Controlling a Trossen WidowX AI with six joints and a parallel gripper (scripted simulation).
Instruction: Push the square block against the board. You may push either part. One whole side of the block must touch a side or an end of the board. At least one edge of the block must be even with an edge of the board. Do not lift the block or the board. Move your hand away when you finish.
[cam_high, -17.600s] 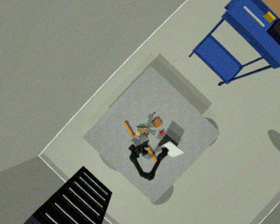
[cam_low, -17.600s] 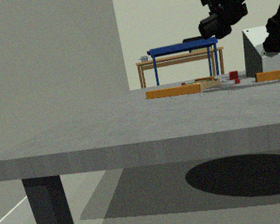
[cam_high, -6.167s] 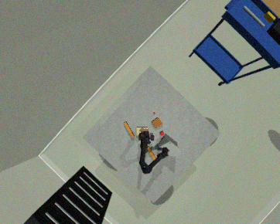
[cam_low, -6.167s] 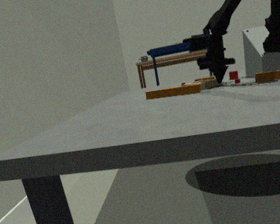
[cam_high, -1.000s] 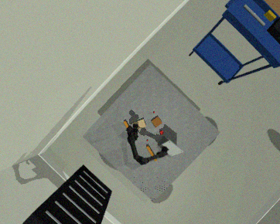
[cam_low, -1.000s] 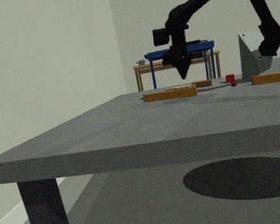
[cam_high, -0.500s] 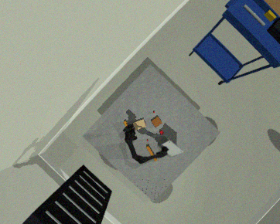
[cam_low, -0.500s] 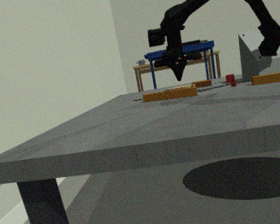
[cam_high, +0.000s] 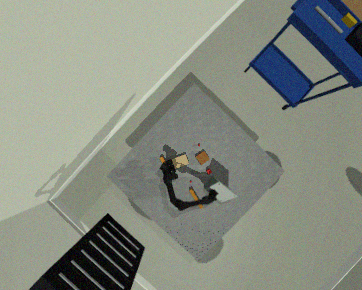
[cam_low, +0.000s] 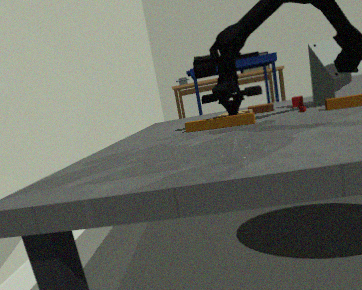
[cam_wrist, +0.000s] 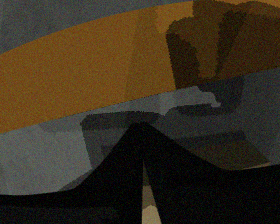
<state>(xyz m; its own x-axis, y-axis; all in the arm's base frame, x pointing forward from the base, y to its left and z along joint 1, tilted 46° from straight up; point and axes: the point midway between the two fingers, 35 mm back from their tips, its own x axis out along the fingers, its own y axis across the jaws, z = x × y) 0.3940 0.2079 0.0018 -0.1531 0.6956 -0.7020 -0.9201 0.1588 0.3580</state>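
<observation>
Now: gripper tip 29 cm to the left of the square tan block, 13 cm past it and 1 cm below it. The rest, counted from my gripper tip: small red cube 27 cm behind, 25 cm to the right, 1 cm above.
</observation>
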